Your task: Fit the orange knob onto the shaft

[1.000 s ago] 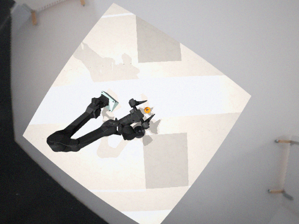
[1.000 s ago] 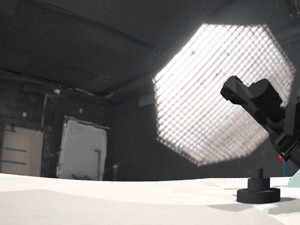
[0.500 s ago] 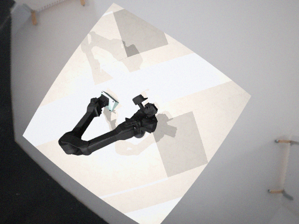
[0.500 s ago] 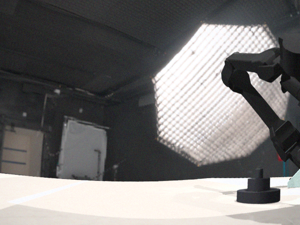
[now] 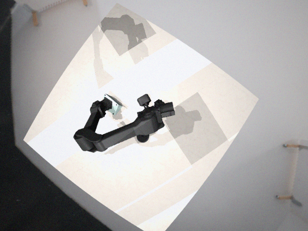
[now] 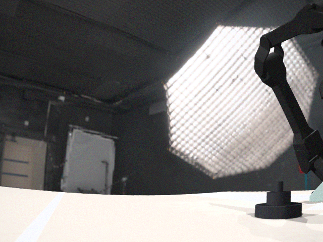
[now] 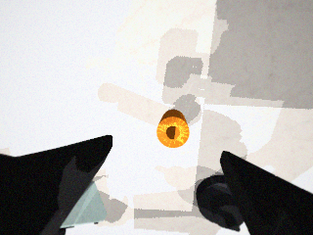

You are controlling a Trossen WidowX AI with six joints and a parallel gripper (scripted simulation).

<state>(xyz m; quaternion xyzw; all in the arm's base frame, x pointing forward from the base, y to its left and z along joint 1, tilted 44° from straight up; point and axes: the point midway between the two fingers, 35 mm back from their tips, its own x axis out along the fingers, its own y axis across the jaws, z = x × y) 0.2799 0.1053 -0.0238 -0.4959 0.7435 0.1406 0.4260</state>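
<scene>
Now: gripper tip 10 mm to the left of the orange knob and 90 mm above it. Round my gripper tip: round pedestal (30 mm ahead, 170 mm to the right, 90 mm below).
</scene>
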